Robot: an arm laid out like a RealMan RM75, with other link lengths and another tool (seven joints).
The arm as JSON. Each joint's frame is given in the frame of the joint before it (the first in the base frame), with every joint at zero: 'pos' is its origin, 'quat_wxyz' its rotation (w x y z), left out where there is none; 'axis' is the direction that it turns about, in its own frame. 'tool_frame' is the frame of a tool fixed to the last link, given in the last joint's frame.
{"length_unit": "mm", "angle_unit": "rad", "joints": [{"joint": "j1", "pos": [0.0, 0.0, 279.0], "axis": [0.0, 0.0, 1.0]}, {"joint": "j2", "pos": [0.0, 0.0, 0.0], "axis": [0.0, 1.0, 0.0]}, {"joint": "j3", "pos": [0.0, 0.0, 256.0], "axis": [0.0, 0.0, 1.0]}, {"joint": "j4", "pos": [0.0, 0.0, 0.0], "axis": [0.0, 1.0, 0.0]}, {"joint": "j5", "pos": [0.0, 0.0, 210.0], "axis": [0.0, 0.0, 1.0]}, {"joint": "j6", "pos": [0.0, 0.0, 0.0], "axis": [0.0, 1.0, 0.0]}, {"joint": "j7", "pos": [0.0, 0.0, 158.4], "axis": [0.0, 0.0, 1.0]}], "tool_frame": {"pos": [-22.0, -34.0, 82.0], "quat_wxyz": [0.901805, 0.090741, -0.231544, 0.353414]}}
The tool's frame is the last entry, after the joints.
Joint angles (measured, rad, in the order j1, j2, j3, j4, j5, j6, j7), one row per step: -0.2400 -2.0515 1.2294 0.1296 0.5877 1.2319 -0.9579; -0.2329 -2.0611 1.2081 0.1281 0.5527 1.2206 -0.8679; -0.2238 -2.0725 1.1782 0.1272 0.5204 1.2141 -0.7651; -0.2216 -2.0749 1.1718 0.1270 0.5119 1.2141 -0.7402; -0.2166 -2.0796 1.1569 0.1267 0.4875 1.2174 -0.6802; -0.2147 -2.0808 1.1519 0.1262 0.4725 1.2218 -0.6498; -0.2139 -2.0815 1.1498 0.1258 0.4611 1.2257 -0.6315; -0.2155 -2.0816 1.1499 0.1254 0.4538 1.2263 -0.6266; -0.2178 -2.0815 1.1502 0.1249 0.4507 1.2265 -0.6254; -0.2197 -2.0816 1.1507 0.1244 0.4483 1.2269 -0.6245; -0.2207 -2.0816 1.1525 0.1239 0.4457 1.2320 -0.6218
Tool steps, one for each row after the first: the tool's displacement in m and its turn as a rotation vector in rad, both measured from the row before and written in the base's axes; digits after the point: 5 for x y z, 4 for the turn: -0.00843 0.00003 0.00893 0.0509 0.0637 0.0182; -0.00855 -0.00143 0.01037 0.0550 0.0737 0.0198; -0.00181 -0.00045 0.00277 0.0133 0.0181 0.0041; -0.00411 -0.00092 0.00818 0.0358 0.0434 0.0094; -0.00160 -0.00025 0.00487 0.0191 0.0226 0.0027; -0.00072 0.00000 0.00330 0.0131 0.0130 0.0011; -0.00006 0.00074 0.00149 0.0062 0.0024 0.0007; 0.00046 0.00093 0.00053 0.0022 0.0002 -0.0010; 0.00051 0.00075 0.00026 0.0015 0.0000 -0.0012; 0.00133 0.00058 0.00060 0.0026 0.0015 -0.0052
